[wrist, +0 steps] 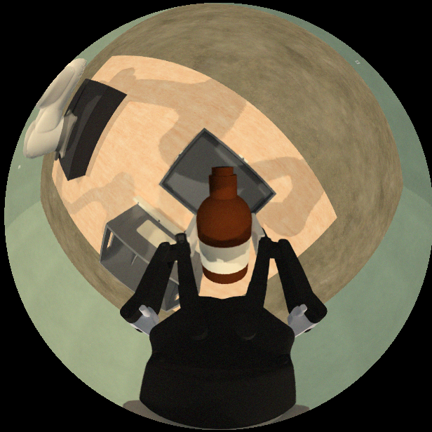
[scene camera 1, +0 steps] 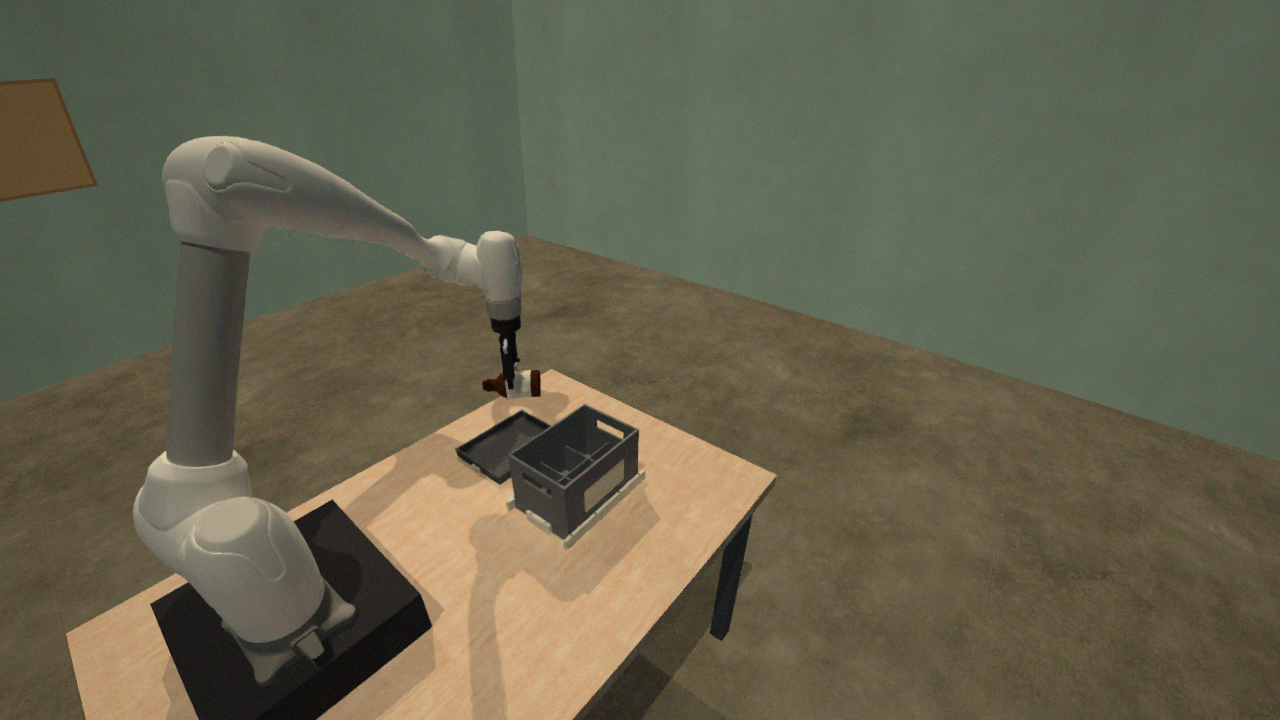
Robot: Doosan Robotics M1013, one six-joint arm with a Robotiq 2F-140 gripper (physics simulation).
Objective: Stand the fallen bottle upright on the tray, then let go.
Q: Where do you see a brown bottle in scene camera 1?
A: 528,383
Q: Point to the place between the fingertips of my gripper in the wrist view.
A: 224,221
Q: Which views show my gripper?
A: The wrist view and scene camera 1: all of them.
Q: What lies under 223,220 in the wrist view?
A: A brown bottle.
